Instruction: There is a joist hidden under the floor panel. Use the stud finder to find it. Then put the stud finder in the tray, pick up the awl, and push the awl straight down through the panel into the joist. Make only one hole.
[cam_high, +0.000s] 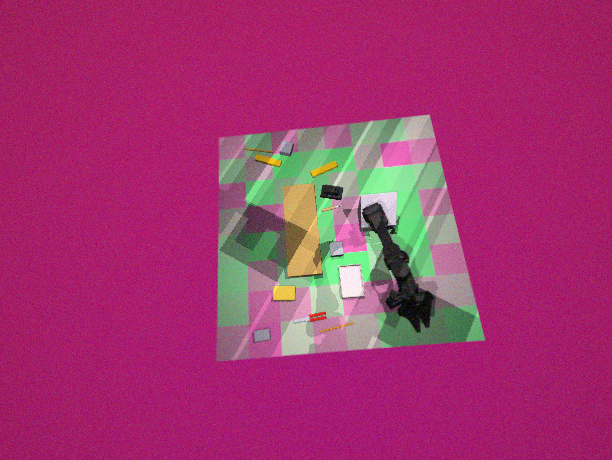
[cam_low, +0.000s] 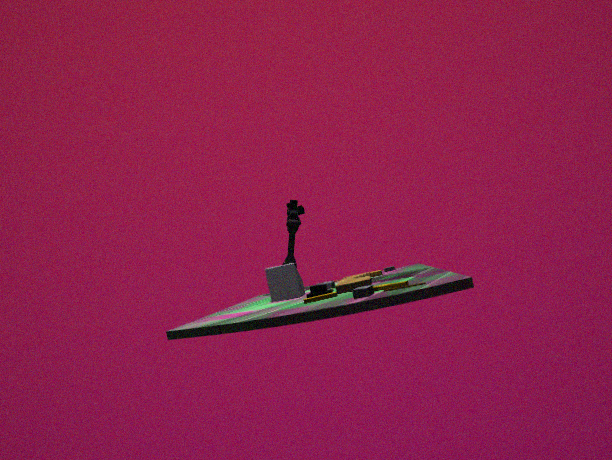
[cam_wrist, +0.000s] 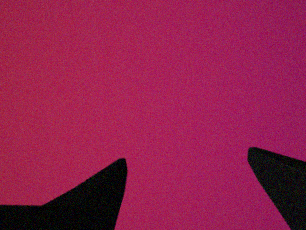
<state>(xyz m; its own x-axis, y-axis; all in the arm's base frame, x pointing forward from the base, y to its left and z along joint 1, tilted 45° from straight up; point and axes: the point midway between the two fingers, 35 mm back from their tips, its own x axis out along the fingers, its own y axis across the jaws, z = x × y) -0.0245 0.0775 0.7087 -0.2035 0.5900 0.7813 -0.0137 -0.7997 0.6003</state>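
The stud finder lies 76 cm to the right of my gripper tip, 54 cm below it and 26 cm ahead of it. Round my gripper tip: yellow block 57 cm below, 53 cm ahead, 20 cm to the right; white tray 57 cm below, 26 cm to the right, 18 cm ahead; awl 67 cm to the right, 58 cm below, 25 cm ahead.
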